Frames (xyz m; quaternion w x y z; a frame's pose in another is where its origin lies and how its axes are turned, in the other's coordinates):
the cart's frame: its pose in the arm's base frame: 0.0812 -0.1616 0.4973 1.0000 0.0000 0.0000 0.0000
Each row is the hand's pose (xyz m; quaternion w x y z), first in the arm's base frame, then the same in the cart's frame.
Working: the arm's base frame: its pose in the cart's frame: -0.0812 0.1616 -0.4973 1.0000 0.0000 0.0000 0.0000

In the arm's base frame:
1: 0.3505 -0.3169 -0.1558 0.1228 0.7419 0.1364 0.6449
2: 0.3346 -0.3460 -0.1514 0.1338 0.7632 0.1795 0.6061
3: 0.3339 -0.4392 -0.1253 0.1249 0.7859 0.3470 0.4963
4: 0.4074 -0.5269 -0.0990 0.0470 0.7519 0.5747 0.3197
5: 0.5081 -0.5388 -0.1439 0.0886 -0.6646 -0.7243 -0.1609
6: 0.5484 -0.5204 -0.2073 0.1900 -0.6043 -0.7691 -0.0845
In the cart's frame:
1: 0.2693 -0.1553 -0.6531 0.1228 0.7419 0.1364 0.6449
2: 0.2534 -0.1844 -0.6487 0.1338 0.7632 0.1795 0.6061
3: 0.2527 -0.2776 -0.6226 0.1249 0.7859 0.3470 0.4963
4: 0.3262 -0.3653 -0.5963 0.0470 0.7519 0.5747 0.3197
5: 0.4269 -0.3772 -0.6412 0.0886 -0.6646 -0.7243 -0.1609
6: 0.4672 -0.3588 -0.7046 0.1900 -0.6043 -0.7691 -0.0845

